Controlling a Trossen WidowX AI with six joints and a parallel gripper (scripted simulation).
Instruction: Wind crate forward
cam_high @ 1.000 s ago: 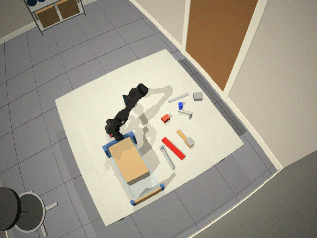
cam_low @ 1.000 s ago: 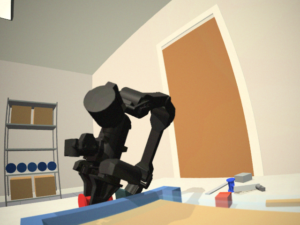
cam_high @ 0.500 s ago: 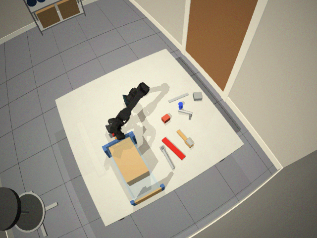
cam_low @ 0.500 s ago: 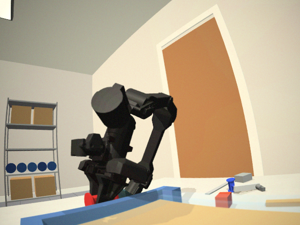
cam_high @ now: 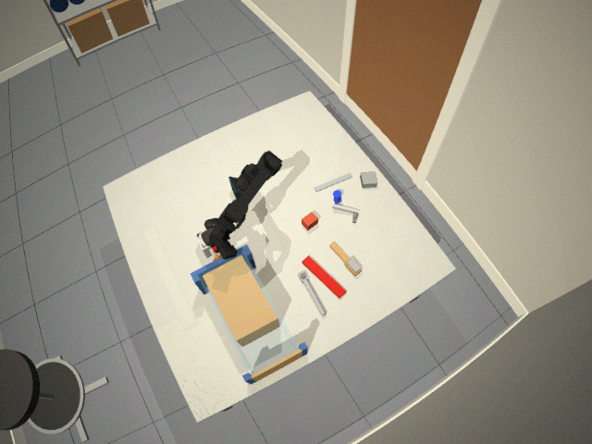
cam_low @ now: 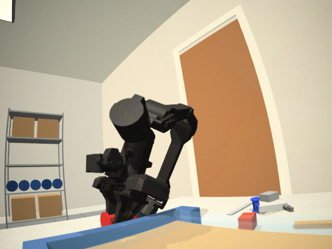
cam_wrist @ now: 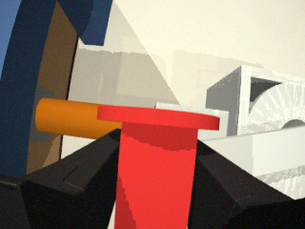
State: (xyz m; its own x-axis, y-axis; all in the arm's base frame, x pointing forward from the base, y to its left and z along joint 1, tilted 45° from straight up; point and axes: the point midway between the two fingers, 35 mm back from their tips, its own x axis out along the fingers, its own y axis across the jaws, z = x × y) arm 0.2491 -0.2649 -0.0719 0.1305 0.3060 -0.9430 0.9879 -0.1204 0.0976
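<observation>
My gripper tip is now 11 cm past the winch, 1 cm to the left of it and 10 cm above it. Round my gripper tip: red bar (30 cm ahead, 34 cm to the left, 13 cm below); wooden brush (29 cm ahead, 46 cm to the left, 11 cm below); red grip (2 cm to the left).
</observation>
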